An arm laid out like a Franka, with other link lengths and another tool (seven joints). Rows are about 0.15 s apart.
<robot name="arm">
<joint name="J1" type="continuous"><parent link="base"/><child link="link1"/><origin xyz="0 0 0.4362"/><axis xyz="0 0 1"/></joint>
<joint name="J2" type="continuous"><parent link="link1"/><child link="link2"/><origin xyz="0 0 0"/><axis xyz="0 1 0"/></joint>
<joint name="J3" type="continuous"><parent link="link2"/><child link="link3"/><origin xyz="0 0 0.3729"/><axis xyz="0 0 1"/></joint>
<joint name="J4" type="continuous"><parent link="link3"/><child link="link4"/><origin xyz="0.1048 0 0"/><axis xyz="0 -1 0"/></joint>
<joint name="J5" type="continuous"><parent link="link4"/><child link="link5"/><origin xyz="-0.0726 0 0.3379"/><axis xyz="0 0 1"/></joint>
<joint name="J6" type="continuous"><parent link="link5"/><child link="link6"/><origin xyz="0 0 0"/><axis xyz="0 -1 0"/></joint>
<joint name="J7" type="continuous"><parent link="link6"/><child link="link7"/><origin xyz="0.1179 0 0"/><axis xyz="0 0 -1"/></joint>
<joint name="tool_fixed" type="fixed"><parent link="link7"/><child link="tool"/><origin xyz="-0.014 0.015 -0.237" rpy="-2.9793 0 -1.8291"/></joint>
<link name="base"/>
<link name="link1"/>
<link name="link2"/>
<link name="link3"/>
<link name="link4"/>
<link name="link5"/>
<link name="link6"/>
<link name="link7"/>
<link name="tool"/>
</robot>
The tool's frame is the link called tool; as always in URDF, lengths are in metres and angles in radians. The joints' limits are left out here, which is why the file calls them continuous.
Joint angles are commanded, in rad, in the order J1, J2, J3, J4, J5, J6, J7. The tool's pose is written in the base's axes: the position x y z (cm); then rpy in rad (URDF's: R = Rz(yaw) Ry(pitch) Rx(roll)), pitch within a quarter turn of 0, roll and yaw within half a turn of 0. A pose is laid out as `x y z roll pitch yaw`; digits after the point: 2 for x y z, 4 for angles.
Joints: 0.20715, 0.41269, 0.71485, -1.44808, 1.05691, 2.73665, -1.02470
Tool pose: 57.25 58.08 69.79 -1.7439 0.6282 -0.4336
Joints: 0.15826, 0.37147, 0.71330, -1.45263, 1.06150, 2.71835, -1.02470
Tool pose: 58.55 55.27 72.16 -1.7235 0.6041 -0.4544
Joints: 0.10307, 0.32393, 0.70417, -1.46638, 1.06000, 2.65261, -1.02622
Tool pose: 59.10 52.45 73.88 -1.7288 0.5782 -0.4551
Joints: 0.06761, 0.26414, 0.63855, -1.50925, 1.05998, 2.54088, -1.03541
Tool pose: 59.55 48.80 73.46 -1.7893 0.5507 -0.4706
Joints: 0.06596, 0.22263, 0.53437, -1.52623, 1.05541, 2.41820, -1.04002
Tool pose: 60.44 44.95 73.00 -1.8476 0.5356 -0.4862
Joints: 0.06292, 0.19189, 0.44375, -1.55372, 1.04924, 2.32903, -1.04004
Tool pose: 61.39 40.98 71.88 -1.9077 0.5364 -0.5245
